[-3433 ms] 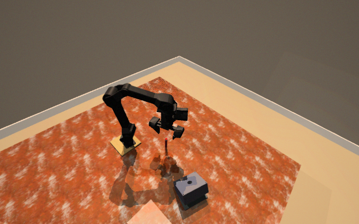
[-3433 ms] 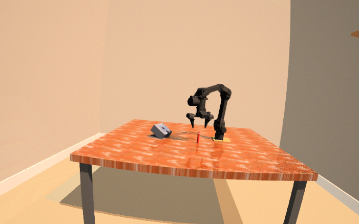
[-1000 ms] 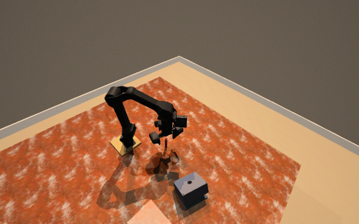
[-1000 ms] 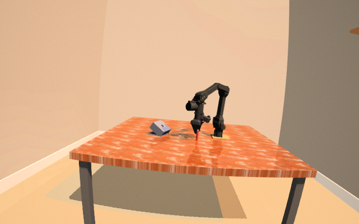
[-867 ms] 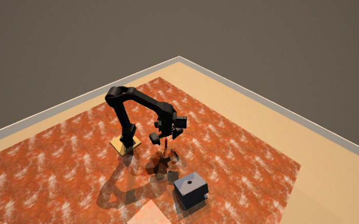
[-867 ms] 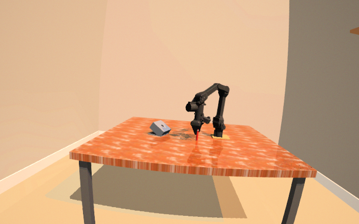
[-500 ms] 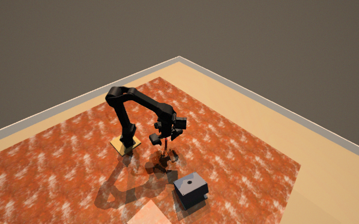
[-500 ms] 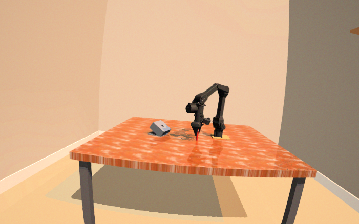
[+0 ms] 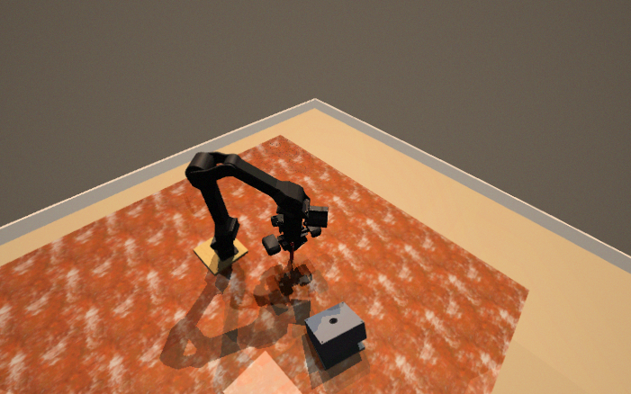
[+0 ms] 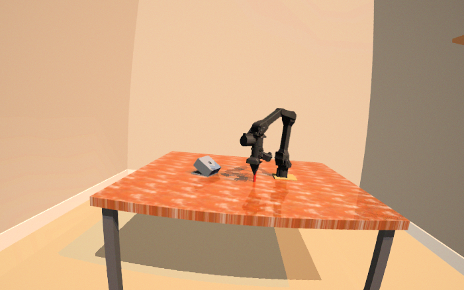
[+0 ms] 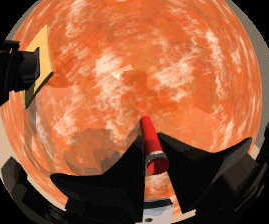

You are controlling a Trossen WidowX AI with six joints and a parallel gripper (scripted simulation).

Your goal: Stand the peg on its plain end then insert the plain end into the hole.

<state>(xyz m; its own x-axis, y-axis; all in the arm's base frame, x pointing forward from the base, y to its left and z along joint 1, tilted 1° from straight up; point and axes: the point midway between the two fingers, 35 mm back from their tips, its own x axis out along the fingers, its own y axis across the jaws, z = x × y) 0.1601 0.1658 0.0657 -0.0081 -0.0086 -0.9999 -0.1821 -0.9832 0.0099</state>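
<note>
Right now my gripper tip is 280 mm short of the sloped panel and 60 mm to the left of it. Round my gripper tip: red peg: 20 mm above.
</note>
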